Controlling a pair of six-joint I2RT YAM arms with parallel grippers.
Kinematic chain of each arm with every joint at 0, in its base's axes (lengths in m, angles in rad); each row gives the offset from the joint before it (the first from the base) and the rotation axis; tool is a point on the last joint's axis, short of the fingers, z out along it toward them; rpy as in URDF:
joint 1: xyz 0 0 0.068 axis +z
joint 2: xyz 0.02 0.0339 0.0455 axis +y
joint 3: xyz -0.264 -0.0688 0 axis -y
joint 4: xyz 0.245 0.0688 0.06 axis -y
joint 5: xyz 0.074 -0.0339 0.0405 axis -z
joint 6: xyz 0.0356 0 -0.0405 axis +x
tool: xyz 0 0 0 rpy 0 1.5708 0
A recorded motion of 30 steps. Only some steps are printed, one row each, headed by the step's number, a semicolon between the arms.
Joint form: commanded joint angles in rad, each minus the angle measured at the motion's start. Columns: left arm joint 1, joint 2, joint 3, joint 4, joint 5, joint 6; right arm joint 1, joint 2, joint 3, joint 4, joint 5, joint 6.
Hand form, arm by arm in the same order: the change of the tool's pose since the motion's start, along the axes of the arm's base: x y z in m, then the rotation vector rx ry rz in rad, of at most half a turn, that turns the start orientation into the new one. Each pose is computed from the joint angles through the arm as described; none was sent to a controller.
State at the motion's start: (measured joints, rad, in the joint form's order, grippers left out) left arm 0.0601 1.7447 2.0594 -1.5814 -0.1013 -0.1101; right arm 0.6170 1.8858 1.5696 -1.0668 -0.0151 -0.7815
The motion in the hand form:
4: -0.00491 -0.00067 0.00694 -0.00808 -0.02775 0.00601; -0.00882 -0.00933 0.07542 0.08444 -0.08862 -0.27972
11: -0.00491 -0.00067 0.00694 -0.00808 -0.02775 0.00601; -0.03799 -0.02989 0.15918 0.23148 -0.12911 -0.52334
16: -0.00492 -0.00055 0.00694 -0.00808 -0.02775 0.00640; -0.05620 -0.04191 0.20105 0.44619 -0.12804 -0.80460
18: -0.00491 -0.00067 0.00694 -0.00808 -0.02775 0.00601; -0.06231 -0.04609 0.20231 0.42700 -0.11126 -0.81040
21: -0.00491 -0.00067 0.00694 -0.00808 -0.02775 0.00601; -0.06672 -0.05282 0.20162 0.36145 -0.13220 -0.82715
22: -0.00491 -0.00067 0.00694 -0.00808 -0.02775 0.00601; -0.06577 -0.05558 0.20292 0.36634 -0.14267 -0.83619
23: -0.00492 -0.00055 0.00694 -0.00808 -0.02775 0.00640; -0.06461 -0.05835 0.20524 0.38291 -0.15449 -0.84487
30: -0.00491 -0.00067 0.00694 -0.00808 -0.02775 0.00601; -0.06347 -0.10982 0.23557 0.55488 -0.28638 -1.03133
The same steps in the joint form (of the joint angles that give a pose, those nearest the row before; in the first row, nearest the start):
4: -0.0004 -0.0164 0.0087 0.0012 0.0072 -0.0091; -0.0019 -0.0847 0.1789 -0.1446 0.0511 0.2735
11: -0.0004 -0.0164 0.0087 0.0012 0.0072 -0.0091; -0.0019 -0.1655 0.4155 -0.3414 0.0500 0.5303
16: 0.0000 -0.0164 0.0087 0.0012 0.0073 -0.0091; -0.0019 -0.2209 0.5142 -0.3494 0.0305 0.8480
18: -0.0004 -0.0164 0.0087 0.0012 0.0072 -0.0091; -0.0019 -0.2331 0.5142 -0.3864 0.0275 0.8522
21: -0.0004 -0.0164 0.0087 0.0012 0.0072 -0.0091; -0.0061 -0.2403 0.5150 -0.4395 0.0763 0.8431
22: -0.0004 -0.0164 0.0087 0.0012 0.0072 -0.0091; -0.0153 -0.2441 0.5150 -0.4345 0.0809 0.8423
23: 0.0000 -0.0164 0.0087 0.0012 0.0073 -0.0091; -0.0256 -0.2495 0.5157 -0.4215 0.0805 0.8427
30: -0.0004 -0.0164 0.0087 0.0012 0.0072 -0.0091; -0.1915 -0.3422 0.5181 -0.3273 0.0759 0.8957

